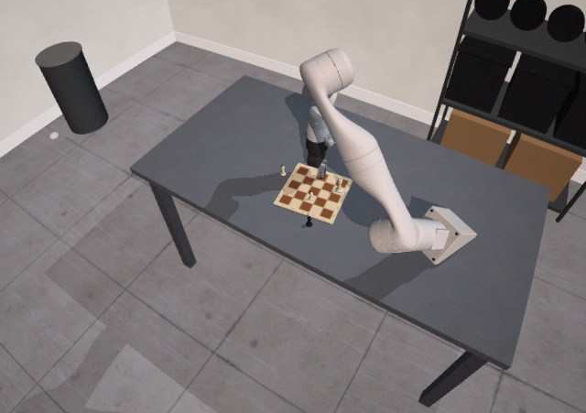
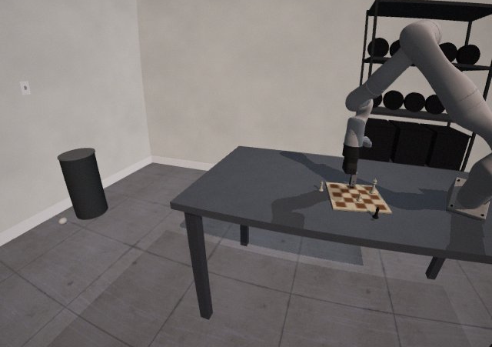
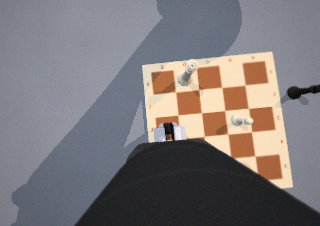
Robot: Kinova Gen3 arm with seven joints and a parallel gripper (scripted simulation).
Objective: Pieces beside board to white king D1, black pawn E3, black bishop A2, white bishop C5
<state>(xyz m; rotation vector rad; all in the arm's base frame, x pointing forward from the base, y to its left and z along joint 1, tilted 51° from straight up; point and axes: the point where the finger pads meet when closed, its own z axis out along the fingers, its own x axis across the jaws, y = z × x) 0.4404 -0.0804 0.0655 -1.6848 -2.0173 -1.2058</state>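
My gripper is now 1 cm above the black pawn. Also, from my hand: chessboard 7 cm to the left, 3 cm below, 3 cm behind; then white bishop 12 cm ahead, 8 cm to the left, 1 cm below; then white king 9 cm behind, 1 cm to the left.
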